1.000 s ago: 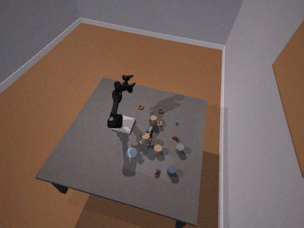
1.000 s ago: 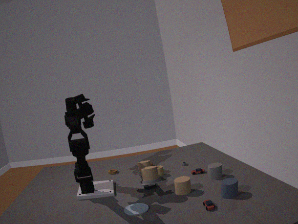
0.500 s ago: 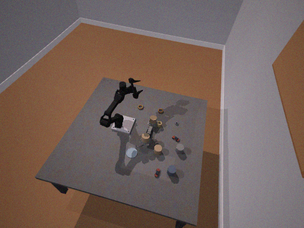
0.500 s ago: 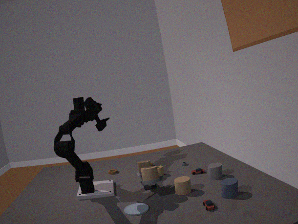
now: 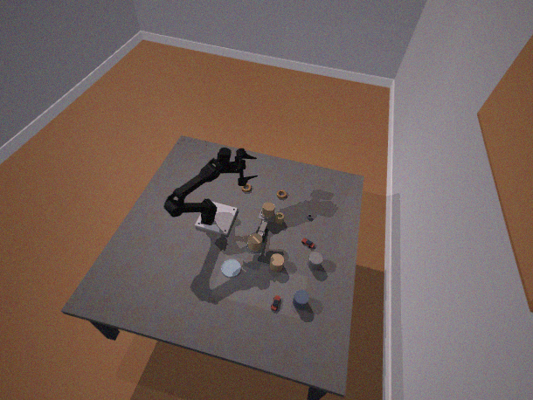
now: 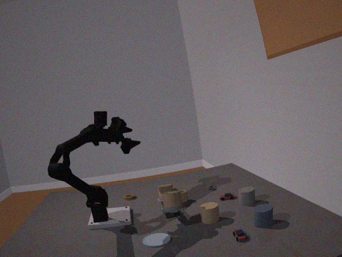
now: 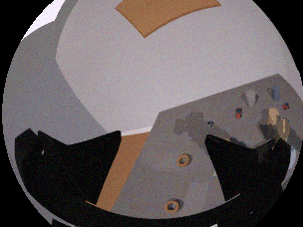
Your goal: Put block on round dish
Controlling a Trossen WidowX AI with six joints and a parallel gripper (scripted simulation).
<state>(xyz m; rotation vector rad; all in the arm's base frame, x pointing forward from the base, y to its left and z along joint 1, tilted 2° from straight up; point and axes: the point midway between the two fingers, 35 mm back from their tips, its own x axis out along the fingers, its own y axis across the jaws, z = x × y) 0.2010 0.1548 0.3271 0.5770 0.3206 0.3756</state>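
The pale green block is 9 cm ahead of my gripper tip, 6 cm to the right of it and 29 cm below it. From my gripper tip the other things lie so: small balance 8 cm ahead, 19 cm to the right, 31 cm below; balance beam 7 cm ahead, 19 cm to the right, 30 cm below; small tan cylinder 16 cm ahead, 7 cm to the right, 31 cm below.
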